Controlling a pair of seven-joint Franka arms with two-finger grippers.
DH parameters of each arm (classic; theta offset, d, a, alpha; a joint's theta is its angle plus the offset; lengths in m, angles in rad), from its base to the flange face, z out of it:
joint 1: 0 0.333 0 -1.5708
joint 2: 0 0 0 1.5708
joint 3: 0 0.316 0.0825 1.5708
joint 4: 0 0 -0.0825 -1.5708
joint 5: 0 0.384 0 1.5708
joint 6: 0 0 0.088 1.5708
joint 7: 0 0.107 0 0
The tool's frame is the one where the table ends.
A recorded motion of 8 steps. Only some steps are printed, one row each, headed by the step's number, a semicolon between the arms.
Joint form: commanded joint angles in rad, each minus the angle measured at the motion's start. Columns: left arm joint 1, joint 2, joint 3, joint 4, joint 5, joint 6, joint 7; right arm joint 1, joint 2, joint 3, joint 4, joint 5, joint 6, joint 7.
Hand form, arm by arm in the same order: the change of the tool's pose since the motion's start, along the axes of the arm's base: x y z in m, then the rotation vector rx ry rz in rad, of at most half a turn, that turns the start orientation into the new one. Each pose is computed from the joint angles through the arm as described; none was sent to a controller.
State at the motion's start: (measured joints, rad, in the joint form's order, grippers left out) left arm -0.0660 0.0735 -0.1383 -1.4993 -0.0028 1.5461 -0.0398; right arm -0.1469 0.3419 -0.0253 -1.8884 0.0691 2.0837 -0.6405
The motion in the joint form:
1: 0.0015 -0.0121 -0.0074 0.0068 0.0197 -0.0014 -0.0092; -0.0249 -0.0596 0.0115 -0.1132 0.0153 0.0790 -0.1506
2: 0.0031 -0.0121 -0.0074 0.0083 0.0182 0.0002 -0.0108; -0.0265 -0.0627 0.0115 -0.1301 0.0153 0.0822 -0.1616
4: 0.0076 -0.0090 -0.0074 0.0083 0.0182 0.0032 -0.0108; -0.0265 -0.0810 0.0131 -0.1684 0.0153 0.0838 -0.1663
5: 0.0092 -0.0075 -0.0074 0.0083 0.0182 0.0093 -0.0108; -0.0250 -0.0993 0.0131 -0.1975 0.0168 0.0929 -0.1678
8: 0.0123 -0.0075 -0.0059 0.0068 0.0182 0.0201 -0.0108; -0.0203 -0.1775 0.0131 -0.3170 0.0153 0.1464 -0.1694
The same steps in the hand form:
1: -0.0037 -0.0008 0.0100 0.0170 -0.0214 0.0035; -0.0241 -0.0044 -0.0064 0.0259 -0.0392 0.1205
2: -0.0033 -0.0001 0.0108 0.0150 -0.0241 0.0068; -0.0290 -0.0045 -0.0114 0.0297 -0.0298 0.1293
4: -0.0016 0.0023 0.0093 0.0146 -0.0239 0.0112; -0.0399 -0.0016 -0.0166 0.0355 -0.0125 0.1350
5: -0.0003 0.0030 0.0090 0.0135 -0.0284 0.0129; -0.0473 0.0006 -0.0174 0.0369 -0.0111 0.1363
8: 0.0013 0.0054 0.0092 0.0117 -0.0374 0.0175; -0.0766 0.0078 -0.0189 0.0309 -0.0220 0.1404

